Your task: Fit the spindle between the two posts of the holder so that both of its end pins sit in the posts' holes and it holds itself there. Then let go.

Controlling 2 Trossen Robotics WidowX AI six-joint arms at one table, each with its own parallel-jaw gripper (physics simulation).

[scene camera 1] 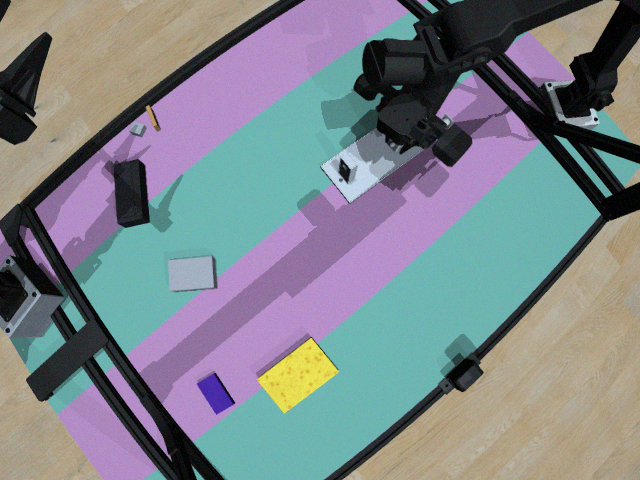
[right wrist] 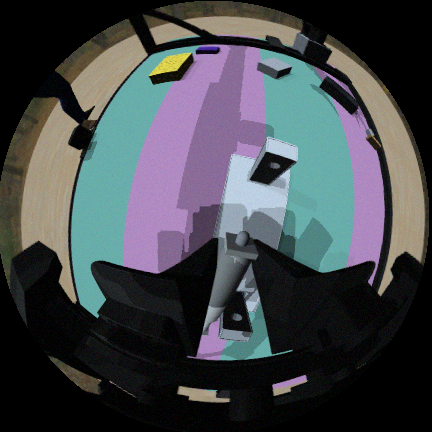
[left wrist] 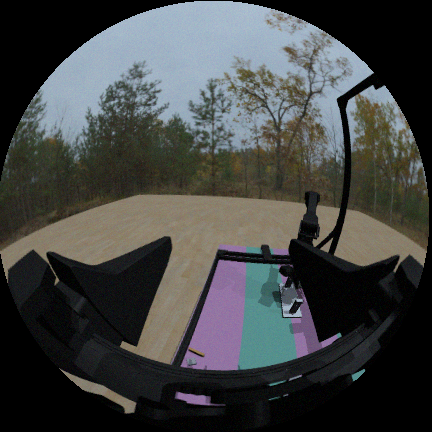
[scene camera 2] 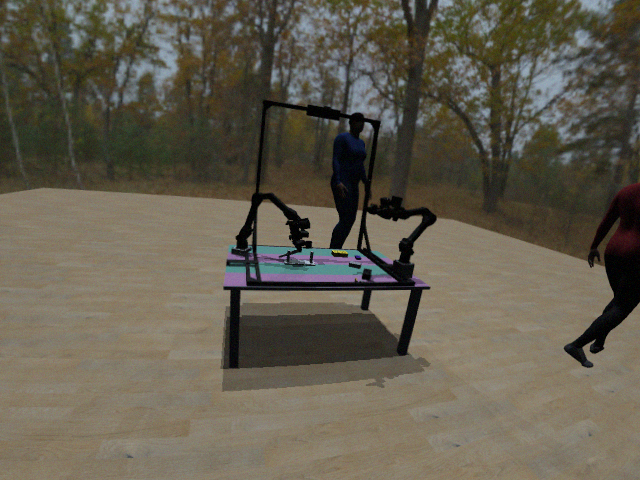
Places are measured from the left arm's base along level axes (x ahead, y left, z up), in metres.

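Where they show: left gripper, fingertip midpoint: (scene camera 1: 27, 15) (left wrist: 232, 244) (scene camera 2: 368, 209); right gripper, fingertip midpoint: (scene camera 1: 394, 147) (right wrist: 234, 244) (left wrist: 298, 287) (scene camera 2: 299, 251); left arm's base, origin of the base link: (scene camera 1: 7, 295) (scene camera 2: 404, 261); right arm's base, origin of the base link: (scene camera 1: 572, 102) (scene camera 2: 241, 247).
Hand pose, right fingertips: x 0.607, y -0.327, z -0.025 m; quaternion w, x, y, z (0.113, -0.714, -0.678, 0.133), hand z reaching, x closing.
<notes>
Things, the pixels of their centre, and the offset from my right fingertips.
- white holder, body centre: (right wrist: 246, 238) (scene camera 1: 380, 152) (left wrist: 289, 298) (scene camera 2: 299, 262) dz -0.067, dx +0.004, dy +0.021 m
- grey spindle, body centre: (right wrist: 213, 303) (scene camera 1: 422, 131) dz -0.015, dx +0.061, dy -0.016 m
- grey box, body centre: (scene camera 1: 192, 274) (right wrist: 274, 66) dz -0.059, dx -0.363, dy +0.122 m
- black block, body centre: (scene camera 1: 131, 193) (right wrist: 339, 93) (scene camera 2: 366, 274) dz -0.054, dx -0.336, dy +0.307 m
- yellow sponge, body centre: (scene camera 1: 297, 375) (right wrist: 172, 66) (scene camera 2: 339, 253) dz -0.056, dx -0.371, dy -0.114 m
- purple block, body centre: (scene camera 1: 215, 393) (right wrist: 207, 49) dz -0.064, dx -0.487, dy -0.035 m
- orange piece, body centre: (scene camera 1: 153, 118) (right wrist: 373, 141) dz -0.059, dx -0.208, dy +0.385 m
- small grey piece, body centre: (scene camera 1: 137, 129) dz -0.064, dx -0.243, dy +0.396 m
The white holder (scene camera 1: 361, 181) (scene camera 2: 307, 264) (left wrist: 291, 314) (right wrist: 252, 192) lies on the mat with two upright posts. In the right wrist view, one post (right wrist: 274, 162) stands ahead of the fingers and the other post (right wrist: 236, 327) below them, each with a hole. My right gripper (right wrist: 234, 244) (scene camera 2: 298, 250) is shut on the grey spindle (right wrist: 227, 282) above the holder. The spindle slants across the holder's length. Its near-end pin and flange show between the fingertips; its other end lies beside the lower post, and neither pin shows in a hole. My left gripper (left wrist: 232, 244) (scene camera 2: 373, 208) is open and empty, raised away from the holder.
A grey box (scene camera 1: 191, 273), a black block (scene camera 1: 131, 193), a yellow sponge (scene camera 1: 298, 375) and a purple block (scene camera 1: 216, 393) lie on the mat. An orange piece (scene camera 1: 153, 117) and a small grey piece (scene camera 1: 137, 129) lie near the frame rail. Black frame rails border the table.
</notes>
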